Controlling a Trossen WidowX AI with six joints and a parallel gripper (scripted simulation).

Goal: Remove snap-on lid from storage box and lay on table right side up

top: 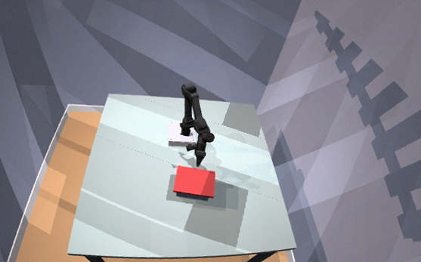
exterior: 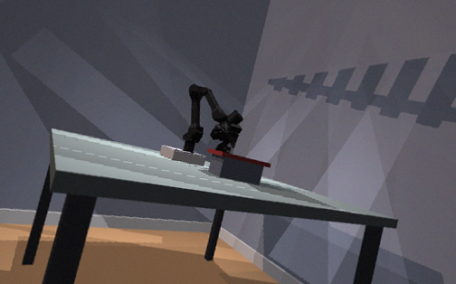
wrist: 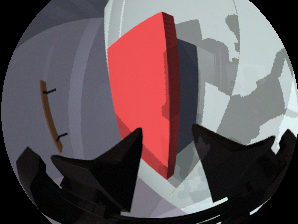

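Now: gripper tip 10 cm short of the red lid and 2 cm above it. The rest, counted from my gripper tip: grey storage box 10 cm ahead, 6 cm below.
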